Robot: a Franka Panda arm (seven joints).
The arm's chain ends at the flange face. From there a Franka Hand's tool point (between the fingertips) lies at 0.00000 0.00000 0.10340 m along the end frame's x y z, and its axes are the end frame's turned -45 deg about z.
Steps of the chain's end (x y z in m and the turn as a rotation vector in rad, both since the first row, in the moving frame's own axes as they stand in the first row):
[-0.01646 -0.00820 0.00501 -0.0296 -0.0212 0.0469]
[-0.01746 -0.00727 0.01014 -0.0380 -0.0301 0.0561]
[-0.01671 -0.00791 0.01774 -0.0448 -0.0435 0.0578]
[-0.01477 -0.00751 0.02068 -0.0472 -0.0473 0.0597]
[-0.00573 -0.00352 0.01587 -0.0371 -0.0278 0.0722]
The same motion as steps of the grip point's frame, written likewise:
[-0.00957 -0.01691 0.00494 -0.0059 -0.0359 0.0469]
[-0.01220 -0.01705 0.01002 -0.0056 -0.0482 0.0561]
[-0.01267 -0.01750 0.01754 -0.0009 -0.0624 0.0578]
[-0.01203 -0.01597 0.02045 0.0001 -0.0668 0.0597]
[-0.00633 -0.00603 0.01576 -0.0066 -0.0459 0.0722]

